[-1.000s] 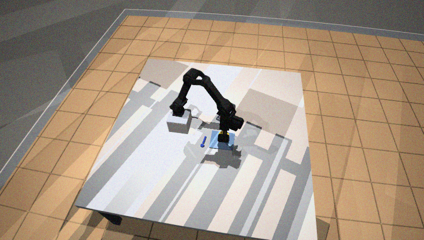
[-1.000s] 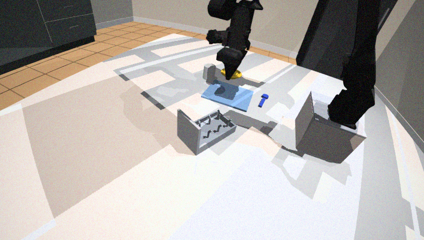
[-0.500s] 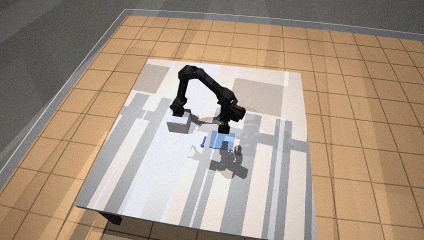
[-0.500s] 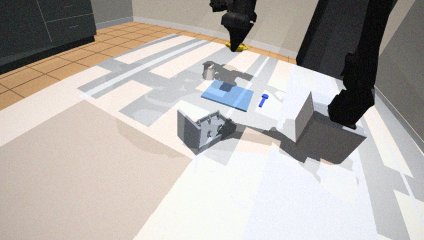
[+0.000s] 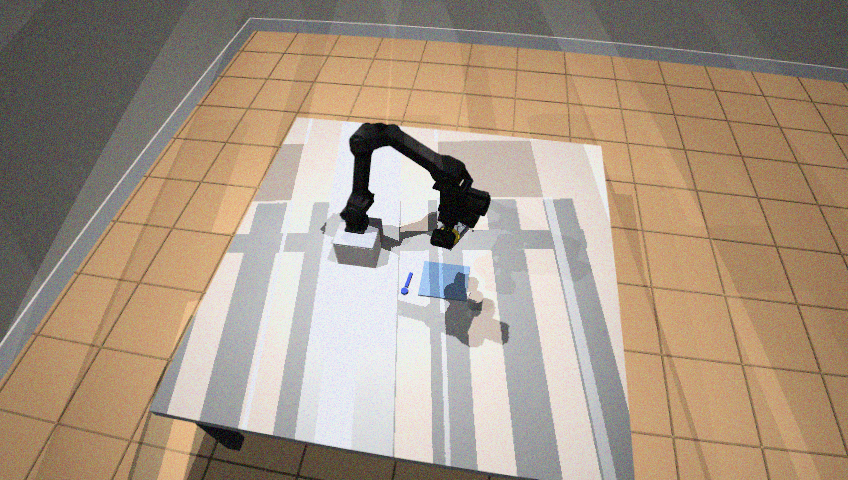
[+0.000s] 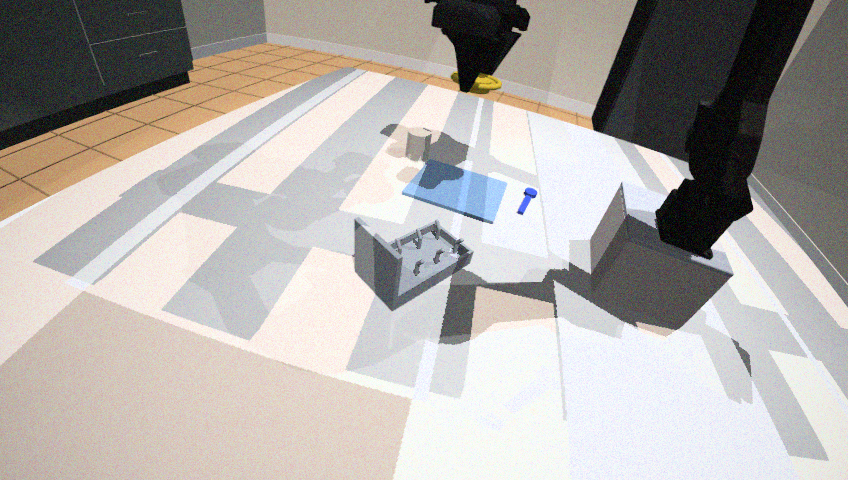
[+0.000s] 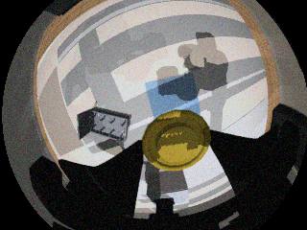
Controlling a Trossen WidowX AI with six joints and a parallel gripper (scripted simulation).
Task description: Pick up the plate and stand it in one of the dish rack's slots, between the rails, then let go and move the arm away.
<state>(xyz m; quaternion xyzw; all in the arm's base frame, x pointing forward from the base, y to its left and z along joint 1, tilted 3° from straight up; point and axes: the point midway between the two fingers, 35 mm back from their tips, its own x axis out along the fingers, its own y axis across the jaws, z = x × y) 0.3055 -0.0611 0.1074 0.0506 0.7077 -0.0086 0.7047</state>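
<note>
Right now the grey dish rack is 1 cm behind my gripper tip, 17 cm to the left of it and 16 cm below it. Round my gripper tip: yellow plate 1 cm above; then blue spoon 12 cm behind, 7 cm to the right, 18 cm below.
</note>
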